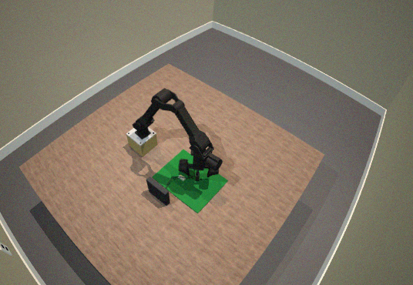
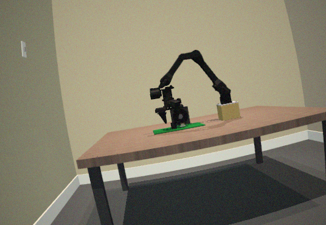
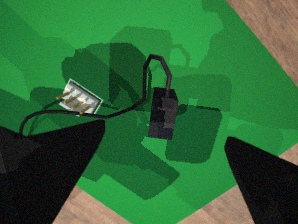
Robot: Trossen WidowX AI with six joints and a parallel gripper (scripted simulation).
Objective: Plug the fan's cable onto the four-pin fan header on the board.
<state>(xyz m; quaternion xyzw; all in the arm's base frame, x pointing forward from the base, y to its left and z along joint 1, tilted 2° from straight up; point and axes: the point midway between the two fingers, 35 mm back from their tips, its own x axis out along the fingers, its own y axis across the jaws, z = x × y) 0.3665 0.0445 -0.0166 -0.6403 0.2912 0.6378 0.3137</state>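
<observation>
Now: the dark plug 10 mm behind my gripper tip, 10 mm to the left of it and 20 mm below it. Also, from my gripper tip: white four-pin header: 70 mm behind, 50 mm to the right, 40 mm below; then green board: 30 mm behind, 20 mm to the right, 60 mm below; then black fan: 70 mm behind, 200 mm to the right, 10 mm above.
</observation>
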